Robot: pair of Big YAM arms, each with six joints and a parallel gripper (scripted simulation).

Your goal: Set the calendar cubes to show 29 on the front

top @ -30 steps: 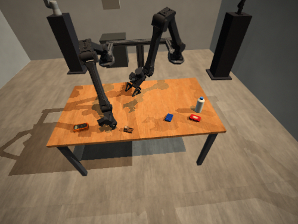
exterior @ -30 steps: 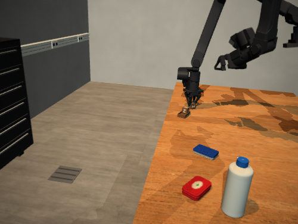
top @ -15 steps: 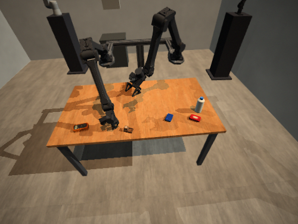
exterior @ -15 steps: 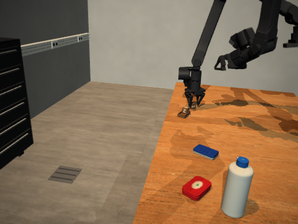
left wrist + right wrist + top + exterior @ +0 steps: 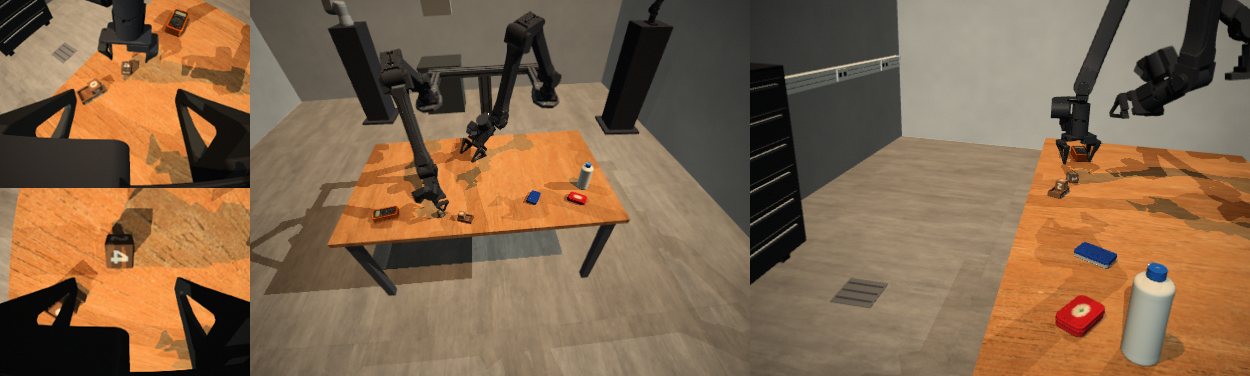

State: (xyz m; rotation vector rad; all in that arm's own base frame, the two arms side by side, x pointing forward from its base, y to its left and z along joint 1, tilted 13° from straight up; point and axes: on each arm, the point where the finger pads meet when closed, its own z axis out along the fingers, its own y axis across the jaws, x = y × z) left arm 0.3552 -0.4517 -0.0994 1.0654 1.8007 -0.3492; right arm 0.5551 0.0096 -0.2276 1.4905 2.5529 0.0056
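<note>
My right gripper is now 6 cm above the cube and 1 cm short of it. Round my right hand: brown calendar tray 13 cm to the left, 7 cm below, 4 cm ahead; red tin 74 cm to the left, 6 cm below, 6 cm behind; blue block 50 cm to the left, 9 cm behind, 7 cm below.
</note>
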